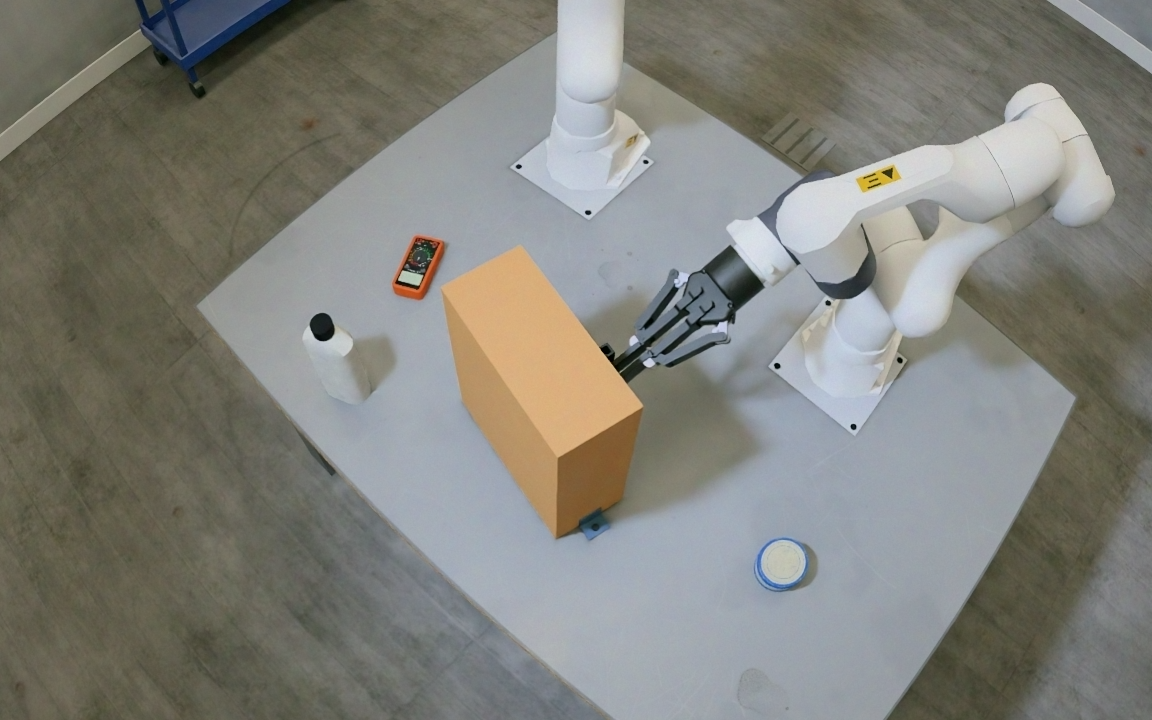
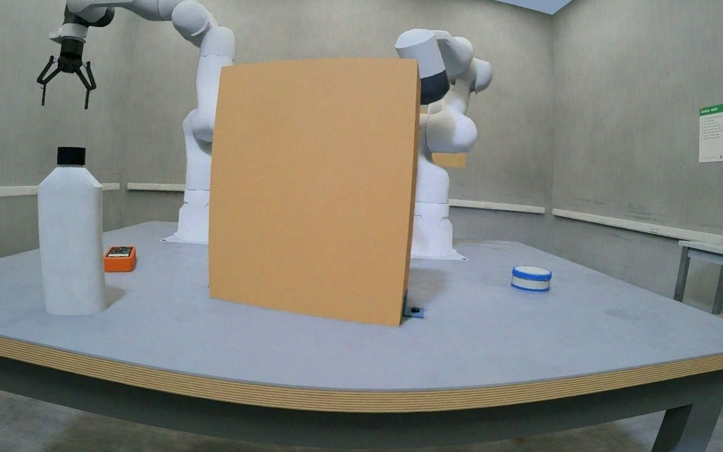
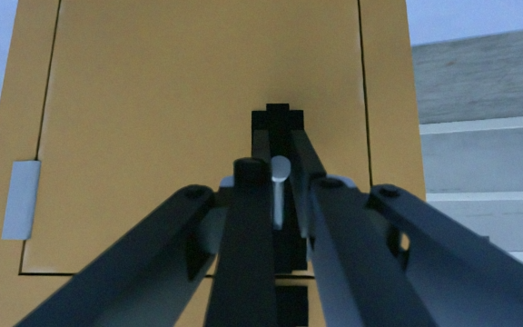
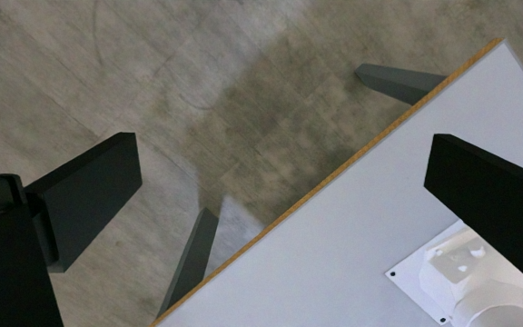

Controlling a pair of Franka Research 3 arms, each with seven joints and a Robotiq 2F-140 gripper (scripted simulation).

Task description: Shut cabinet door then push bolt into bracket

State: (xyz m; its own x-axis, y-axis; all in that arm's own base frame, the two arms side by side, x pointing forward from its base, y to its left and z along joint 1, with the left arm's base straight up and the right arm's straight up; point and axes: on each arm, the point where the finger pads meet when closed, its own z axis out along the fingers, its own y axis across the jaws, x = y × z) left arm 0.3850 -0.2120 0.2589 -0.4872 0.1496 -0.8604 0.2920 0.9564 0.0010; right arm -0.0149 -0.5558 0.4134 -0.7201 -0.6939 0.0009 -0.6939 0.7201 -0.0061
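Right now my left hand is 90 mm short of the tan cabinet, 90 mm above it and 70 mm to the left of it. Also, from my left hand: blue-and-white round tin 350 mm to the left, 240 mm below, 10 mm behind.
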